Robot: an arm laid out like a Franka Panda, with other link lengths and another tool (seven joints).
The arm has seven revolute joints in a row. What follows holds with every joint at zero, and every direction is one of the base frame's.
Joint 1 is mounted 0.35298 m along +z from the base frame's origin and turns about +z.
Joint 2 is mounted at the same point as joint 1 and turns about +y.
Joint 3 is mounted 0.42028 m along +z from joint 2 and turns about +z.
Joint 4 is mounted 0.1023 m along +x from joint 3 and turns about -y.
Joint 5 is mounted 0.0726 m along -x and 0.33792 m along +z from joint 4 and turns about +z.
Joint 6 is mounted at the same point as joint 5 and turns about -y.
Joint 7 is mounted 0.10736 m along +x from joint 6 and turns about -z.
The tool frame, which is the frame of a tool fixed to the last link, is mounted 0.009 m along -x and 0.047 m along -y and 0.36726 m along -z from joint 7; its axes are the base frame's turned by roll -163.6, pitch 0 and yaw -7 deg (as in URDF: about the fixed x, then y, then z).
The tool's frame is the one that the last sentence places.
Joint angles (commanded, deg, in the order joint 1, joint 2, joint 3, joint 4, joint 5, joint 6, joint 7), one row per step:
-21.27 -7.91 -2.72 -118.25 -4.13 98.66 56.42
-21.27 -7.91 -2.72 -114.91 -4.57 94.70 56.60
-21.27 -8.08 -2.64 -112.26 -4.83 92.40 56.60
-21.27 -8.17 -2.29 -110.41 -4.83 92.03 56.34
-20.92 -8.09 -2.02 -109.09 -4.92 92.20 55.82
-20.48 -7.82 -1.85 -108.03 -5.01 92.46 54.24
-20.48 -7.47 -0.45 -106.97 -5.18 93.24 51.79
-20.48 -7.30 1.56 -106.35 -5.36 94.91 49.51
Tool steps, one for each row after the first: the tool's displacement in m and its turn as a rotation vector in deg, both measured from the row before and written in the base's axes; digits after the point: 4 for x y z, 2 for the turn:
-0.0030 -0.0023 0.0205 -0.26 0.77 -0.32
0.0023 -0.0026 0.0172 -0.49 -0.36 -0.03
0.0100 -0.0022 0.0116 -0.63 -1.42 0.56
0.0108 -0.0011 0.0076 -0.58 -1.24 1.15
0.0100 -0.0014 0.0049 -0.25 -0.89 2.20
0.0160 0.0016 0.0049 -0.52 -1.17 3.90
0.0210 0.0058 0.0042 -0.84 -1.72 4.44

